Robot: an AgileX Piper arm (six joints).
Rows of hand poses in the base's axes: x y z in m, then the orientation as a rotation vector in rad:
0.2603, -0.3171, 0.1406, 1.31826, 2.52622, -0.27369
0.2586, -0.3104, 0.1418, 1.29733, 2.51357, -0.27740
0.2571, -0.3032, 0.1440, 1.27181, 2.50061, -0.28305
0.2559, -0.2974, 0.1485, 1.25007, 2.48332, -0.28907
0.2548, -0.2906, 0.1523, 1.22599, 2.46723, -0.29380
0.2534, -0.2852, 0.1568, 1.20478, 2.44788, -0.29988
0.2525, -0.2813, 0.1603, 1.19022, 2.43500, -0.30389
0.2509, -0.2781, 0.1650, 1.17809, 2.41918, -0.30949
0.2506, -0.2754, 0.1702, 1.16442, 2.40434, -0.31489
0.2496, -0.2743, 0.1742, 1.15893, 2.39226, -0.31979
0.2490, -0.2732, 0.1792, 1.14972, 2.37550, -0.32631
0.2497, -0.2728, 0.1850, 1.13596, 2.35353, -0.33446
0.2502, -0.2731, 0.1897, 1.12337, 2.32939, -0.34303
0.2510, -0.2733, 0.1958, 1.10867, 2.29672, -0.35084
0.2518, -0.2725, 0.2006, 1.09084, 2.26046, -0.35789
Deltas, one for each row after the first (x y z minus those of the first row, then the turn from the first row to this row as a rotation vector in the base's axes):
-0.0017, 0.0067, 0.0012, -0.01361, -0.01494, 0.01012
-0.0032, 0.0139, 0.0034, -0.02979, -0.03061, 0.02304
-0.0044, 0.0197, 0.0079, -0.04702, -0.04837, 0.03252
-0.0055, 0.0265, 0.0117, -0.06371, -0.06625, 0.04408
-0.0069, 0.0319, 0.0162, -0.08184, -0.08526, 0.05290
-0.0078, 0.0358, 0.0197, -0.09404, -0.09800, 0.05912
-0.0094, 0.0390, 0.0244, -0.10782, -0.11172, 0.06286
-0.0097, 0.0417, 0.0296, -0.12153, -0.12511, 0.06792
-0.0107, 0.0428, 0.0336, -0.13139, -0.13423, 0.06816
-0.0113, 0.0439, 0.0386, -0.14541, -0.14738, 0.06961
-0.0106, 0.0443, 0.0444, -0.16410, -0.16518, 0.07269
-0.0101, 0.0440, 0.0491, -0.18376, -0.18414, 0.07438
-0.0093, 0.0438, 0.0552, -0.20756, -0.21071, 0.07545
-0.0085, 0.0446, 0.0600, -0.23359, -0.24122, 0.07784

